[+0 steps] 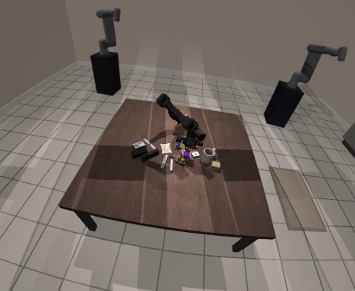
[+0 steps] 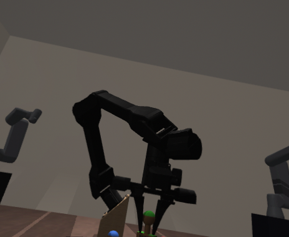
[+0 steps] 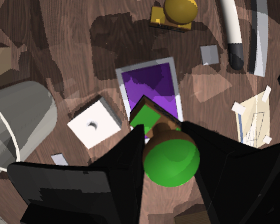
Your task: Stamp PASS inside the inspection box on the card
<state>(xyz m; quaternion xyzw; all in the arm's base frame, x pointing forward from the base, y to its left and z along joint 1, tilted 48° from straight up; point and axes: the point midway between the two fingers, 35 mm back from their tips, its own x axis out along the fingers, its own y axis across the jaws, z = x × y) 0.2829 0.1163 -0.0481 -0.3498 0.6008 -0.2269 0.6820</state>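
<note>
My gripper tip is now 8 cm above the purple ink pad. From my gripper tip the other things lie so: yellow stamp: 9 cm ahead, 1 cm to the right, 6 cm below; then blue stamp: 8 cm behind, 8 cm to the right, 6 cm below; then PASS stamp: right at my gripper tip.
</note>
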